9 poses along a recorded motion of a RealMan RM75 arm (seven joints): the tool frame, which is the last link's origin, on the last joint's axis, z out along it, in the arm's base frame.
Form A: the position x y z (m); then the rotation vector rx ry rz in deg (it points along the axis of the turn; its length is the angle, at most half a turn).
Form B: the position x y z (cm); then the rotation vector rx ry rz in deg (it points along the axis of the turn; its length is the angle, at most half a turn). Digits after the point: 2 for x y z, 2 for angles.
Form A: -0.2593, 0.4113, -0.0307, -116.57, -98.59, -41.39
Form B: -25.93, 41.13, -3.07, -116.57, -98.59, -41.39
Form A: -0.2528, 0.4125, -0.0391, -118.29, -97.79, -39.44
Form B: -25.28, 41.25, -3.91, -118.29, -97.79, -39.44
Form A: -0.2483, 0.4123, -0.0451, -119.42, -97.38, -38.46
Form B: -24.83, 41.23, -4.51, -119.42, -97.38, -38.46
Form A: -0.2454, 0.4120, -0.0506, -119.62, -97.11, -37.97
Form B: -24.54, 41.20, -5.06, -119.62, -97.11, -37.97
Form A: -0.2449, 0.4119, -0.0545, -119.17, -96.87, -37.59
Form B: -24.49, 41.19, -5.45, -119.17, -96.87, -37.59
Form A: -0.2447, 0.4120, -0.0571, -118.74, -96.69, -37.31
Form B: -24.47, 41.20, -5.71, -118.74, -96.69, -37.31
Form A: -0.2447, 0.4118, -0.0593, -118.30, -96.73, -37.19
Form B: -24.47, 41.18, -5.93, -118.30, -96.73, -37.19
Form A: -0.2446, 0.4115, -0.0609, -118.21, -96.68, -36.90
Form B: -24.46, 41.15, -6.09, -118.21, -96.68, -36.90
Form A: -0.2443, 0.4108, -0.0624, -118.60, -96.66, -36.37
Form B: -24.43, 41.08, -6.24, -118.60, -96.66, -36.37
